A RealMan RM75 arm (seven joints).
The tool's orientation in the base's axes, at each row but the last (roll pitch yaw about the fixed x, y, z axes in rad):
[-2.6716 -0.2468 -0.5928]
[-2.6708 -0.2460 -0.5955]
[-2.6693 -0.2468 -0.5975]
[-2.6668 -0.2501 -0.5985]
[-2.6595 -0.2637 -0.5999]
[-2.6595 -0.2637 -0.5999]
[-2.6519 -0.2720 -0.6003]
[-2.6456 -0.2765 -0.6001]
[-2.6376 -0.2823 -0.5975]
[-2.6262 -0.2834 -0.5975]
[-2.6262 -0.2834 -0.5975]
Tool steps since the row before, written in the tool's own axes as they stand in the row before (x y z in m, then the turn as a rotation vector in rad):
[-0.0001 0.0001 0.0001 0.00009 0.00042 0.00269]
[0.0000 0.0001 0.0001 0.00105 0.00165 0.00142]
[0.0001 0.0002 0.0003 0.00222 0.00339 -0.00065]
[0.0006 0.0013 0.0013 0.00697 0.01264 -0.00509]
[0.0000 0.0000 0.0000 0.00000 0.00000 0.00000]
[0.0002 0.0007 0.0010 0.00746 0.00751 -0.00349]
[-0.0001 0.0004 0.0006 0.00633 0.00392 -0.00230]
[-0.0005 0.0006 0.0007 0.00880 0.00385 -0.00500]
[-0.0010 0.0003 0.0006 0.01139 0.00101 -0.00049]
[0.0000 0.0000 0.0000 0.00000 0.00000 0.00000]
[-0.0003 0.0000 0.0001 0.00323 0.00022 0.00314]
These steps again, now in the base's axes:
[-0.0001 0.0000 -0.0002 0.00107 0.00030 -0.00249]
[0.0000 -0.0001 -0.0001 0.00079 -0.00153 -0.00170]
[0.0001 -0.0001 -0.0003 0.00011 -0.00408 -0.00039]
[0.0005 -0.0010 -0.0015 -0.00181 -0.01519 0.00051]
[0.0000 0.0000 0.0000 0.00000 0.00000 0.00000]
[0.0003 -0.0004 -0.0011 0.00136 -0.01095 0.00157]
[0.0000 -0.0001 -0.0007 0.00242 -0.00716 0.00188]
[-0.0003 0.0000 -0.0010 0.00315 -0.00914 0.00487]
[-0.0006 0.0005 -0.0009 0.00843 -0.00709 0.00312]
[0.0000 0.0000 0.0000 0.00000 0.00000 0.00000]
[-0.0002 0.0002 -0.0002 0.00398 -0.00107 -0.00182]

